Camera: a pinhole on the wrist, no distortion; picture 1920 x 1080 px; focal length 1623.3 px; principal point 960.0 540.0 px. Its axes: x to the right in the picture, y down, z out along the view. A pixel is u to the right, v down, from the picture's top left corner.
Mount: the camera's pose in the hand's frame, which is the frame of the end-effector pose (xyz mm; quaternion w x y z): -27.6 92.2 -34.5 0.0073 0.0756 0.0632 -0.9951
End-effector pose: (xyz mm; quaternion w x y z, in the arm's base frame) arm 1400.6 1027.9 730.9 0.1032 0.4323 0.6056 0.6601
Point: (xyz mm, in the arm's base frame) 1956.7 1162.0 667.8
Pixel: 1454 227
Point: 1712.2 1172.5 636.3
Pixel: 1178 718
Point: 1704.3 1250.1 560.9
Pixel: 1037 988
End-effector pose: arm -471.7 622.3 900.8 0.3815 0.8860 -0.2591 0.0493
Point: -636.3 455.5 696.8
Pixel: 1225 567
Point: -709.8 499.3 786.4
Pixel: 1770 178
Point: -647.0 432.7 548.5
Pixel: 1229 773
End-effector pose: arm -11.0 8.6 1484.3 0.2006 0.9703 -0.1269 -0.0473
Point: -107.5 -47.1 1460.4
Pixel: 1531 824
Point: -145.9 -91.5 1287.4
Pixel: 1110 631
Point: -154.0 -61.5 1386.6
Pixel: 1494 654
